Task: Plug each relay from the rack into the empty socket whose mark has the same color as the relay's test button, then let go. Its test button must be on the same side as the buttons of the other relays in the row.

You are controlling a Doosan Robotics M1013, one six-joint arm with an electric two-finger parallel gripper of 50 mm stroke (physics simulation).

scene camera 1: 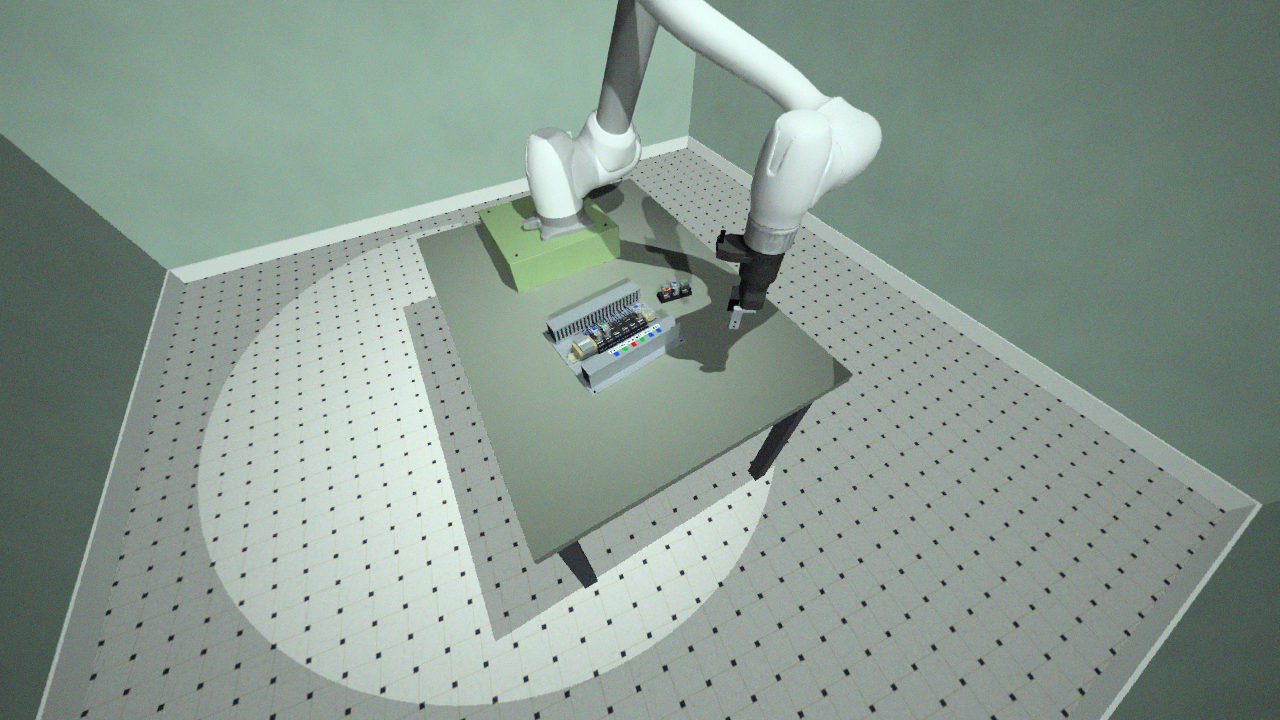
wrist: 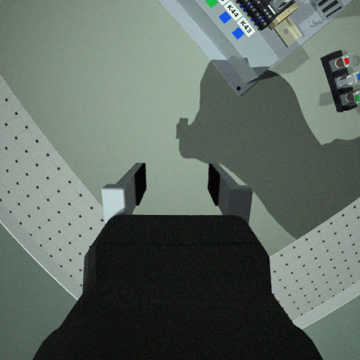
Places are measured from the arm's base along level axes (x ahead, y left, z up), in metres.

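Pixels of known places: gripper, fingertip midpoint: (scene camera 1: 732, 318); arm's base, link origin: (scene camera 1: 563, 221).
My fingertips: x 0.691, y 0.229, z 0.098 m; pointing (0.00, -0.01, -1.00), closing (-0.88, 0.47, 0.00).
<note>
Ahead of a thing's pixels: the offset from my fingertips to its top centre. "spot": to the spot under its first point. Level surfaces: height alone.
The black rack {spot: dx -0.307, dy +0.013, dz -0.192 m} (scene camera 1: 675, 296) (wrist: 330, 84) stands beside the panel, near its right end in the scene view. It holds three clear relays side by side, with a red button {dx -0.322, dy -0.011, dz -0.160 m} (scene camera 1: 665, 290) (wrist: 346, 61), a blue button (wrist: 358, 76) and a green button (wrist: 357, 98). The black socket row {dx -0.230, dy -0.204, dz -0.176 m} (scene camera 1: 622, 333) (wrist: 256, 15) runs along the panel, with some relays seated in it. Blue marks at K43 (wrist: 238, 33) and K44 (wrist: 225, 17) and a green mark (wrist: 211, 2) show beside it; which sockets are empty is too small to tell. My gripper (scene camera 1: 741, 316) (wrist: 176, 176) is open and empty, above the table, away from rack and panel.
Grey slotted ducts {dx -0.317, dy -0.242, dz -0.146 m} (scene camera 1: 594, 309) {dx -0.136, dy -0.195, dz -0.145 m} (scene camera 1: 626, 360) flank the socket row on the panel. Tan end pieces {dx -0.202, dy -0.313, dz -0.162 m} (scene camera 1: 583, 347) sit at the row's ends. The green base block (scene camera 1: 559, 261) carries the arm behind the panel. The table {dz -0.209 m} (scene camera 1: 617, 447) ends close to the gripper's right in the scene view.
</note>
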